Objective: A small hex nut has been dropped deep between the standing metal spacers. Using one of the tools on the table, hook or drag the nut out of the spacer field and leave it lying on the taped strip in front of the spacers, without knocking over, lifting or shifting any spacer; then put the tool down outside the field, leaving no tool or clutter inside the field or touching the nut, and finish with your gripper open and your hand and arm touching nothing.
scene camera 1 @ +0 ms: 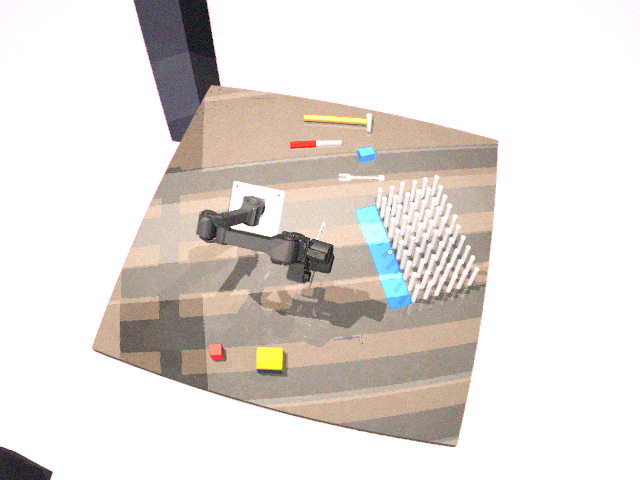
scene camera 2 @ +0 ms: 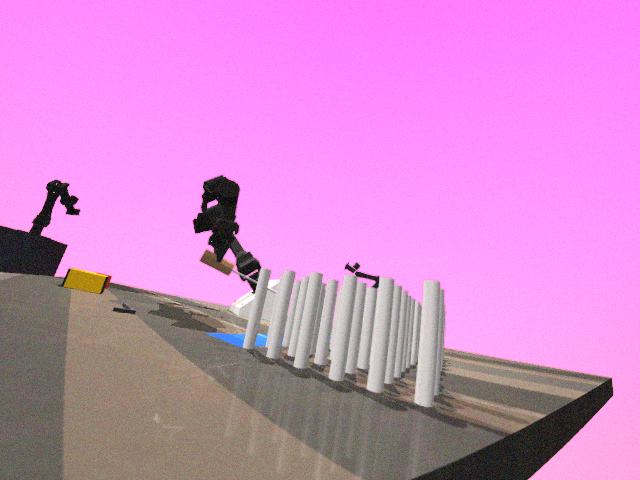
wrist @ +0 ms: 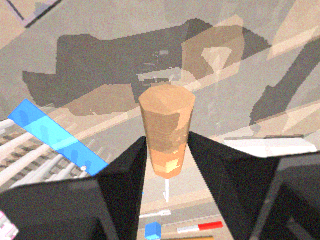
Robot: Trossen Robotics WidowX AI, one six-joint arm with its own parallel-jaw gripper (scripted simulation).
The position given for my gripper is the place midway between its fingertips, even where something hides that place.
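Note:
My gripper [scene camera 1: 306, 268] is visible to me, and so are a blue taped strip [scene camera 1: 388, 270] and a yellow block [scene camera 1: 269, 359]. I find the block [scene camera 2: 86, 281] again together with my gripper [scene camera 2: 217, 263]. As for the wrist, there I see the strip [wrist: 29, 117] and my gripper [wrist: 166, 138], while the yellow block is out of frame in the wrist view.

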